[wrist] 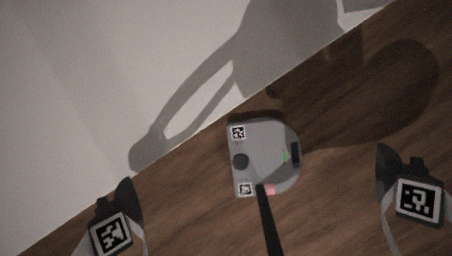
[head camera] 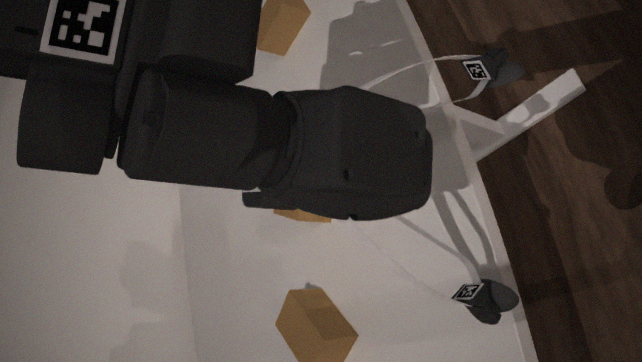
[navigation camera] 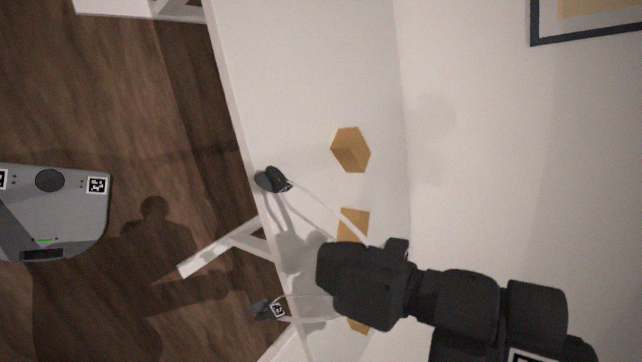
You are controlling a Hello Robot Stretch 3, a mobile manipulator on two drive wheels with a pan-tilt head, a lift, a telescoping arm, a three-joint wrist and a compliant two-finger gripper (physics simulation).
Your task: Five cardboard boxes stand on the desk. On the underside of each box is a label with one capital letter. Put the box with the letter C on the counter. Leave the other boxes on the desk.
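Frame: origin at the robot's base, x ahead, y left, z up, level; metres.
Where they show: gripper, fingertip midpoint: point(head camera: 512, 185) point(navigation camera: 255, 241); robot's base, link origin: point(navigation camera: 50, 179).
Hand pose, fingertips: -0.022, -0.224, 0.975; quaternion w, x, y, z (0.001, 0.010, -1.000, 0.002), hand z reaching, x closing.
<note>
Things, the pixels of their top centre, and the offset from my fingertips, as dx, dy, dz. Level surfaces: height alone.
- white desk, surface height: dz -0.025
- middle box, top centre: point(head camera: 289, 181) point(navigation camera: 362, 229) -0.002, -0.294, +0.025
- third box, top centre: point(head camera: 266, 17) point(navigation camera: 371, 316) -0.264, -0.411, +0.025
- dark wooden floor, surface height: dz -0.975
Three plain cardboard boxes stand on the white desk point(head camera: 235, 320) point(navigation camera: 300, 75) point(wrist: 75, 100). One box point(head camera: 317, 325) point(navigation camera: 351, 150) stands apart from the arm. A middle box point(head camera: 302, 216) point(navigation camera: 353, 224) is largely hidden behind the wrist in the head view. A third box point(head camera: 285, 25) point(navigation camera: 359, 326) is partly covered by the arm. No letter shows; the undersides are hidden. My gripper point(head camera: 495, 185) point(navigation camera: 267, 245) point(wrist: 251, 180) is open and empty, its fingers wide apart above the desk's front edge, away from the boxes. I cannot identify the counter.
My grey base point(navigation camera: 75, 210) point(wrist: 265, 132) is on the dark wooden floor point(head camera: 560, 225) point(navigation camera: 100, 90) point(wrist: 195, 200) in front of the desk. A white desk leg point(head camera: 540, 105) point(navigation camera: 205, 260) sticks out over the floor. A wall with a framed picture point(navigation camera: 534, 25) rises behind the desk.
</note>
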